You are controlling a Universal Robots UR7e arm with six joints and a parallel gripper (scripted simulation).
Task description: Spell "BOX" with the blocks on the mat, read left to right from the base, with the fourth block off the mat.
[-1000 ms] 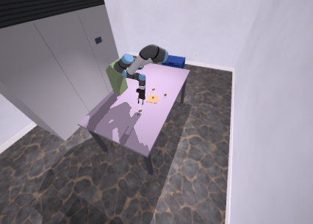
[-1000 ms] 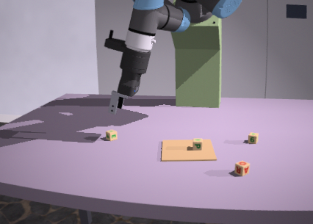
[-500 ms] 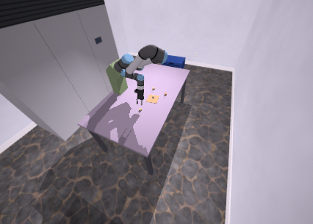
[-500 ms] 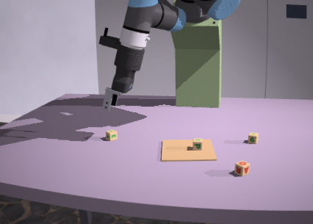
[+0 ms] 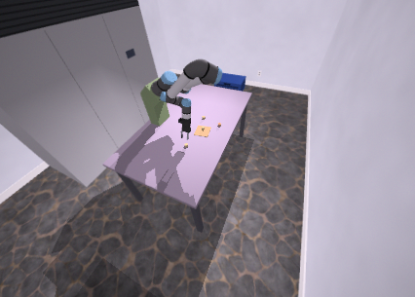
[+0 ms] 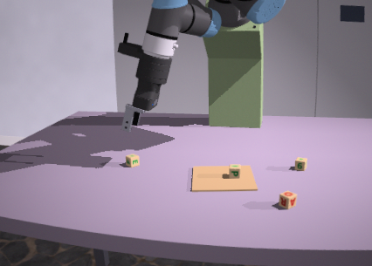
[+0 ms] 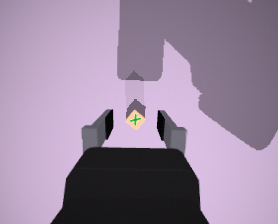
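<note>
Now: hand 1 cm past the mat, 24 cm to the right of it and 12 cm above it.
</note>
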